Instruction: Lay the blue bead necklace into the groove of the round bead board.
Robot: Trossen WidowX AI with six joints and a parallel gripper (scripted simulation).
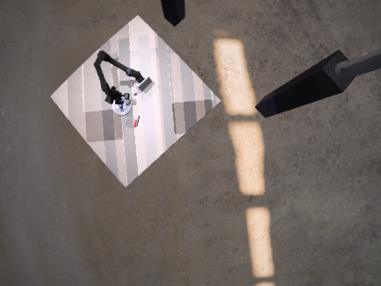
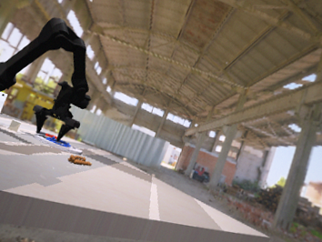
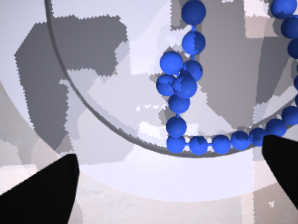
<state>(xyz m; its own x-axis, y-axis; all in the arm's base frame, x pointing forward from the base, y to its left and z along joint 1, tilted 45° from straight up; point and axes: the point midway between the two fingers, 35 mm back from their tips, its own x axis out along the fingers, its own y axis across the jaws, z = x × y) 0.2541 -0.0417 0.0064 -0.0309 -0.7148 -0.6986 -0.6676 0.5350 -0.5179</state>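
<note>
The round white bead board lies 6 cm ahead of my gripper tip, 2 cm to the left of it and 1 cm below it. From my gripper tip the other things lie so: small white block: 12 cm behind, 3 cm to the left; red pen-like object: 25 cm to the left, 8 cm ahead, 2 cm below.
</note>
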